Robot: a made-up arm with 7 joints. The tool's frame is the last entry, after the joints. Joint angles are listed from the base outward.
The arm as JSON. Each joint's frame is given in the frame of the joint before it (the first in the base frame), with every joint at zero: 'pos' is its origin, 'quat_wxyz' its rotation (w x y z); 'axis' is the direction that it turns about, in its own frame. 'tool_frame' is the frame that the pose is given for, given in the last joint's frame.
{
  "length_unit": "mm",
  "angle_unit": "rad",
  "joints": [
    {
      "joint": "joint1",
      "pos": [
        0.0,
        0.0,
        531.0
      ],
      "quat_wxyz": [
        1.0,
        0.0,
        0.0,
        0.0
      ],
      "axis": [
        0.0,
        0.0,
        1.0
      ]
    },
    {
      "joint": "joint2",
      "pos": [
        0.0,
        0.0,
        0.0
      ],
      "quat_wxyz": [
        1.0,
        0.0,
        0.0,
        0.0
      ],
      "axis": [
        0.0,
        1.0,
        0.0
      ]
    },
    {
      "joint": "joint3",
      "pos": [
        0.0,
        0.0,
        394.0
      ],
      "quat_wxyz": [
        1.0,
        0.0,
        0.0,
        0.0
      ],
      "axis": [
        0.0,
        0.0,
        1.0
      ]
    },
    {
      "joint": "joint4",
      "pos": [
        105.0,
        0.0,
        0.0
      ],
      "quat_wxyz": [
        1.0,
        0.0,
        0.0,
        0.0
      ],
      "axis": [
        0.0,
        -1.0,
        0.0
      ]
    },
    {
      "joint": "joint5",
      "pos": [
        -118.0,
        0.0,
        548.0
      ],
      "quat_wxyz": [
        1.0,
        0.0,
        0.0,
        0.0
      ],
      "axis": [
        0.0,
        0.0,
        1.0
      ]
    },
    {
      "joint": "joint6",
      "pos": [
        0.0,
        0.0,
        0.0
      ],
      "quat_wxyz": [
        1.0,
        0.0,
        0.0,
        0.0
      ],
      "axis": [
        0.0,
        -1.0,
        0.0
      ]
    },
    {
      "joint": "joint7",
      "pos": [
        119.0,
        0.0,
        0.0
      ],
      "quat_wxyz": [
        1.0,
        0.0,
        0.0,
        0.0
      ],
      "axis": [
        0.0,
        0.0,
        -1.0
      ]
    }
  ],
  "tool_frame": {
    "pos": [
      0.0,
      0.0,
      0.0
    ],
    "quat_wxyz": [
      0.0,
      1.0,
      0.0,
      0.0
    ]
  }
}
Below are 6 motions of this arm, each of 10 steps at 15 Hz.
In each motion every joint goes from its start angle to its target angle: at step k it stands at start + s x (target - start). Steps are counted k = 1, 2, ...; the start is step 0. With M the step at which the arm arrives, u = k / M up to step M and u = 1 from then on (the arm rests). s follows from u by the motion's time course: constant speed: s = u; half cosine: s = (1 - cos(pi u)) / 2; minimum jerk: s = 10 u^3 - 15 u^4 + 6 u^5.
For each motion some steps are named. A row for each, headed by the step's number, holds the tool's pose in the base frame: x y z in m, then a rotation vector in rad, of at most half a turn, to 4 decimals.
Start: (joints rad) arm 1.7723 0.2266 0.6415 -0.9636 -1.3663 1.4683 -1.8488
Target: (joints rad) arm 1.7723 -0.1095 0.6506 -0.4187 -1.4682 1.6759 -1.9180
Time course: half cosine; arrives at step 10
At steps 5, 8, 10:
5: -0.3408 0.3463 1.4920 -0.3936 1.7946 1.0870
8: -0.2169 0.1113 1.5881 -0.1418 1.6667 1.4221
10: -0.1859 0.0526 1.5984 -0.0788 1.6291 1.4953

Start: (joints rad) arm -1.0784 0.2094 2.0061 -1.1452 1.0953 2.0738 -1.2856
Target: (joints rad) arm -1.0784 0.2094 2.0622 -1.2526 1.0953 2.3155 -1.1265
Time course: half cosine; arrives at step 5
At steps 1, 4, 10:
1: 0.5048 0.3351 1.3503 -0.8411 -1.4357 -1.2257
4: 0.5015 0.3661 1.3112 -1.0137 -1.2467 -1.1830
10: 0.5006 0.3696 1.3064 -1.0328 -1.2241 -1.1777

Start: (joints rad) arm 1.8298 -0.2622 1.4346 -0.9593 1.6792 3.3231 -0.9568
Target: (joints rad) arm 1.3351 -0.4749 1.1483 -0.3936 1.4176 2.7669 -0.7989
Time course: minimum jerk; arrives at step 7
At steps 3, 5, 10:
3: -0.3474 -0.1215 1.4270 0.0323 -0.7478 0.3796
5: -0.2308 -0.2021 1.4945 0.3779 -0.6767 0.0243
10: -0.2077 -0.2476 1.4978 0.4775 -0.6857 -0.0982

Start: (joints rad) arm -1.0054 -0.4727 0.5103 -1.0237 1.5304 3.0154 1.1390
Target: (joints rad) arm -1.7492 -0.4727 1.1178 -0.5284 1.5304 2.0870 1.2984
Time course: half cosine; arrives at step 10
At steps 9, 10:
9: 0.3134 0.2309 1.5271 -1.3838 0.6373 -0.7058
10: 0.3174 0.2352 1.5265 -1.4085 0.6413 -0.6967

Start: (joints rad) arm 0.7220 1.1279 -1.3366 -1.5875 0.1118 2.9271 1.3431
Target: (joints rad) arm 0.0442 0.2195 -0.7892 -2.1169 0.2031 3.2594 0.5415
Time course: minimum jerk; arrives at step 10
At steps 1, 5, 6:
1: 0.9043 -0.0965 0.6650 1.8621 -1.3300 1.5368
5: 0.7384 -0.3738 0.6925 1.9494 -1.6268 1.3199
6: 0.6667 -0.4296 0.7039 1.9812 -1.6862 1.3188

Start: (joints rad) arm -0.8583 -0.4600 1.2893 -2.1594 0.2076 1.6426 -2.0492
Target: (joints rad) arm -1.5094 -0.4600 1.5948 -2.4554 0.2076 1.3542 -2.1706
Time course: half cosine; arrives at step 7
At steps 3, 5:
3: 0.6418 0.2314 0.6238 -1.2639 -2.3602 0.7953
5: 0.6221 0.0869 0.5121 -1.2809 -1.9555 0.8647

